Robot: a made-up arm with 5 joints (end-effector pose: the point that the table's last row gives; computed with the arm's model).
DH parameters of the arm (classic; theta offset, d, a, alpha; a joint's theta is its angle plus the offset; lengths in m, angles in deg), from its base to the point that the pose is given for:
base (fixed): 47.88 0 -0.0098 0
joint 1: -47.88 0.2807 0.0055 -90
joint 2: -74.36 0 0.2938 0
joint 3: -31.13 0 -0.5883 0
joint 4: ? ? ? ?
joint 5: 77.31 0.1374 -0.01 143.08
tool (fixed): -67.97 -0.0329 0 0
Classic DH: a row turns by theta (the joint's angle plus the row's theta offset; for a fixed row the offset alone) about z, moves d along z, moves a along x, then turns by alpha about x.
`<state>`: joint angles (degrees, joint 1 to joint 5).
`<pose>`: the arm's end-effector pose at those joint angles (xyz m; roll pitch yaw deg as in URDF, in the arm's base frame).
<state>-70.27 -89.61 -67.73 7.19 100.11</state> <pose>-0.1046 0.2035 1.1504 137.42 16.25 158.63</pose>
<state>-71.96 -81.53 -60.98 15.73 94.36</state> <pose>-0.0237 -0.0254 1.1470 123.30 -2.86 150.87</pose>
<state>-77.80 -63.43 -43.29 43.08 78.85</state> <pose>0.0749 -0.4930 0.8393 76.00 -55.39 170.11</pose>
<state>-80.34 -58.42 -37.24 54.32 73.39</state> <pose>0.0656 -0.5682 0.6758 33.41 -60.89 -152.37</pose>
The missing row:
joint 4: -74.51 -0.0009 -0.1354 90
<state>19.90 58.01 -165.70 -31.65 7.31</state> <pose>0.7187 0.2457 0.9112 -175.39 -2.03 173.59</pose>
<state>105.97 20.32 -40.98 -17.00 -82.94</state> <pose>-0.2288 0.6974 0.0015 -47.27 -9.69 -119.34</pose>
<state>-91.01 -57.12 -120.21 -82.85 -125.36</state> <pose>0.0220 0.4950 0.9768 143.33 -44.04 -73.49</pose>
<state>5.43 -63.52 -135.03 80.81 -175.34</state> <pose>-0.4553 -0.0436 1.1427 72.26 59.58 -104.87</pose>
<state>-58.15 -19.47 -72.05 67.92 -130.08</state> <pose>0.3944 -0.6166 0.6463 -19.95 -10.55 113.09</pose>
